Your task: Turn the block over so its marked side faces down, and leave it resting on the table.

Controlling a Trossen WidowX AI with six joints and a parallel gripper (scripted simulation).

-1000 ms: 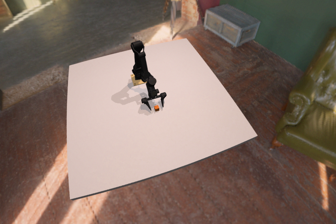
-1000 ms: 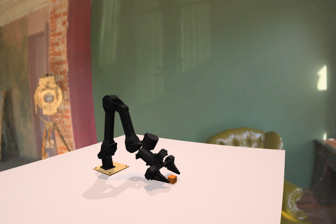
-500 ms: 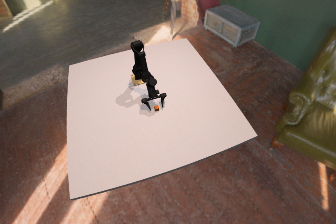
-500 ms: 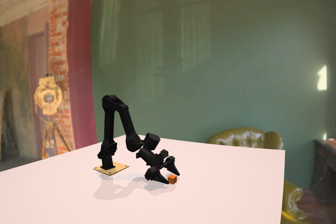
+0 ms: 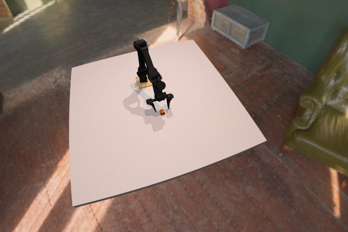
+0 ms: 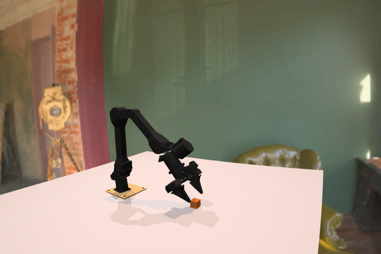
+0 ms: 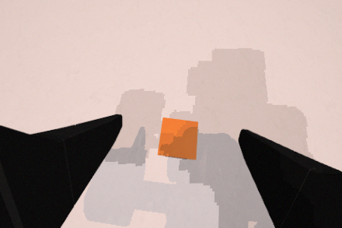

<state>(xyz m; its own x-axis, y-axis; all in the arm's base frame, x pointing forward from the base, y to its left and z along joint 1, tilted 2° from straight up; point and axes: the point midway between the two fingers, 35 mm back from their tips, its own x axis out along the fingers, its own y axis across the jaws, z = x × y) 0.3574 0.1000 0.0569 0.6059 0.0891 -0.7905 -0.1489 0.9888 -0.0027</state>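
The orange block lies 3 cm below my gripper tip and 1 cm behind it.
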